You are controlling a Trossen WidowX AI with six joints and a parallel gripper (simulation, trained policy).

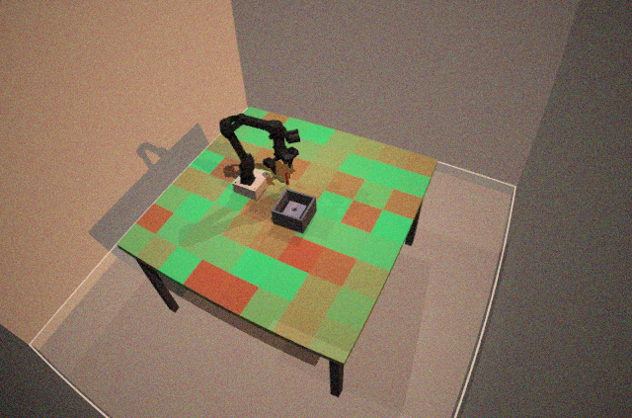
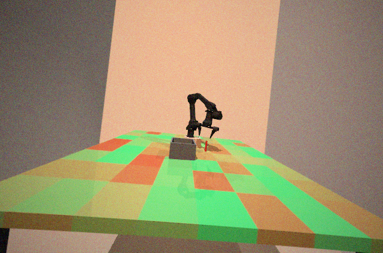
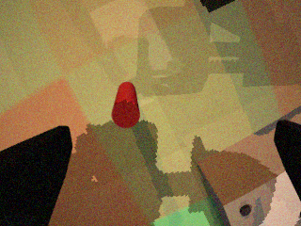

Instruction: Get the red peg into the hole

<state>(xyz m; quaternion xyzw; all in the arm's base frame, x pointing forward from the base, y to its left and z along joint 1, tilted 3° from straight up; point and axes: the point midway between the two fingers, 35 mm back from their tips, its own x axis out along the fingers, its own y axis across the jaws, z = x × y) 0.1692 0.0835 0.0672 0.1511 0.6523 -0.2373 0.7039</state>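
Now: gripper tip 10 mm short of the red peg, 20 mm to the right of it and 70 mm above it. Round my gripper tip: dark box: 130 mm ahead, 190 mm to the right, 80 mm below; then pale plate: 130 mm ahead, 190 mm to the right, 60 mm below.
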